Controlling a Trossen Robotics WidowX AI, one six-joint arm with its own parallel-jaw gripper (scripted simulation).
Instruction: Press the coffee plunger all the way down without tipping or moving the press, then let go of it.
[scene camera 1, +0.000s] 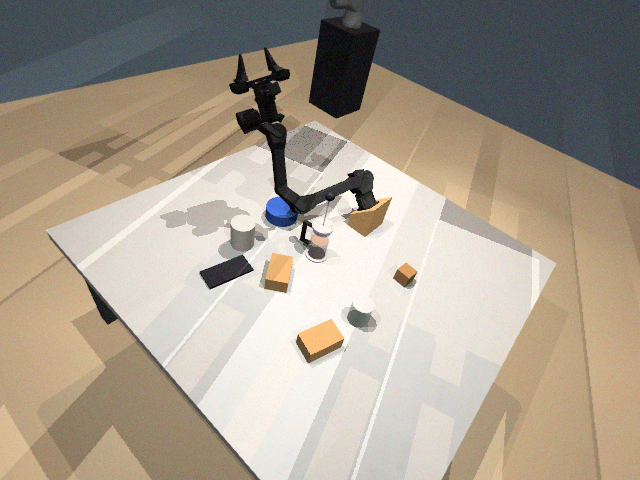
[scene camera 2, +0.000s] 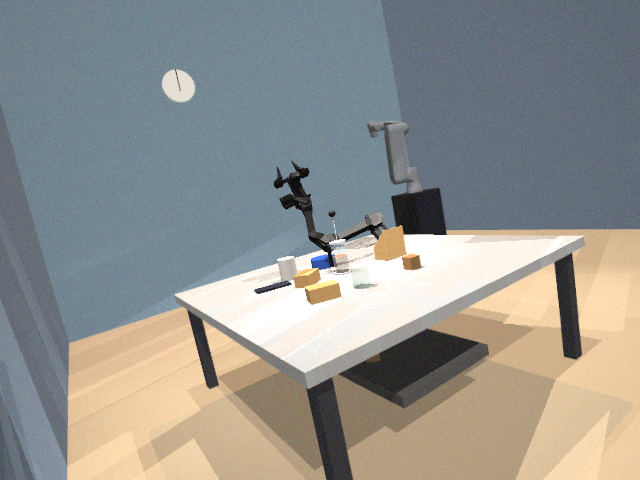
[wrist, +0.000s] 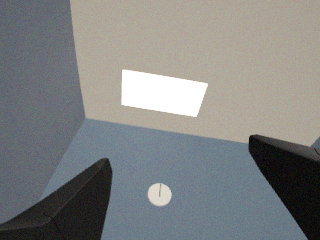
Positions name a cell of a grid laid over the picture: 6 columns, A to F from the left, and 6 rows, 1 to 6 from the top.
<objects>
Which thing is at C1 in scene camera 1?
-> My gripper.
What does my gripper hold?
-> Nothing.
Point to my gripper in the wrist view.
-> D4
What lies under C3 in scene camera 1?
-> A pale cylinder.
</objects>
